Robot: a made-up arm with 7 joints. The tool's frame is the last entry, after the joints.
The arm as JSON. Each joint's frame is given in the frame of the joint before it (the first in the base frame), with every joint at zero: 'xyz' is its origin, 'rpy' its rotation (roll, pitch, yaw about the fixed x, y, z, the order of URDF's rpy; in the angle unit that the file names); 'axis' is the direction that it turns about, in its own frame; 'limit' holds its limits. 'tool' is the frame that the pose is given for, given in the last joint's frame.
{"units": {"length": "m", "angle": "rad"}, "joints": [
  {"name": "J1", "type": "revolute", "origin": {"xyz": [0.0, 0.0, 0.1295], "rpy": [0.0, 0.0, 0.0]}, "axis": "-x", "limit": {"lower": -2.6, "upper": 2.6}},
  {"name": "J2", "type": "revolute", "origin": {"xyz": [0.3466, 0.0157, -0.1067], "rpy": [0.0, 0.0, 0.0]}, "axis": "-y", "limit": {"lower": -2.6, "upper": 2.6}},
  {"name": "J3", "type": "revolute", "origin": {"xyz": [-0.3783, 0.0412, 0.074], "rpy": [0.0, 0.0, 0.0]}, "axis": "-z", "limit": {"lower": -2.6, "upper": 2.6}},
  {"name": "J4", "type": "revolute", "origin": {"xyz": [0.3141, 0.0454, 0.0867], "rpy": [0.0, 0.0, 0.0]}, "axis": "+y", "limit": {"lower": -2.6, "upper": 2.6}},
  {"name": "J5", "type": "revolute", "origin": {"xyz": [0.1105, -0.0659, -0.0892], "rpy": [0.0, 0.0, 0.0]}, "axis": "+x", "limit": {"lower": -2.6, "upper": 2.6}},
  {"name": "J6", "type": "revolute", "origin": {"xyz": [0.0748, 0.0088, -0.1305], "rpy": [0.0, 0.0, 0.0]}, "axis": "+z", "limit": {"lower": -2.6, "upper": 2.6}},
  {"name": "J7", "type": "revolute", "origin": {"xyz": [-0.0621, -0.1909, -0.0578], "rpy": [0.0, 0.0, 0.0]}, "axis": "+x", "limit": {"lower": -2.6, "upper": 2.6}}
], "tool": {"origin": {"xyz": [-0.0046, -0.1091, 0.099], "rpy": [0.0, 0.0, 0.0]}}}
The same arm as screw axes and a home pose.
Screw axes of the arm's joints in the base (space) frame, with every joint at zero. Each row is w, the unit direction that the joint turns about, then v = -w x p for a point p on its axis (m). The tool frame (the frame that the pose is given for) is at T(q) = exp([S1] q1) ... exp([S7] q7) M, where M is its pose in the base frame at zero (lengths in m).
S1: w -1 0 0 v 0.0000 -0.1295 0.0000
S2: w 0 -1 0 v 0.0228 0.0000 -0.3466
S3: w 0 0 -1 v -0.0569 -0.0317 0.0000
S4: w 0 1 0 v -0.1835 0.0000 0.2824
S5: w 1 0 0 v 0.0000 0.0943 -0.0364
S6: w 0 0 1 v 0.0452 -0.4677 0.0000
S7: w 1 0 0 v 0.0000 -0.0940 0.1457
M =
1 0 0 0.4010
0 1 0 -0.2548
0 0 1 0.0050
0 0 0 1
Joint limits (rad, base to tool): -2.6000..2.6000 -2.6000..2.6000 -2.6000..2.6000 -2.6000..2.6000 -2.6000..2.6000 -2.6000..2.6000 -2.6000..2.6000

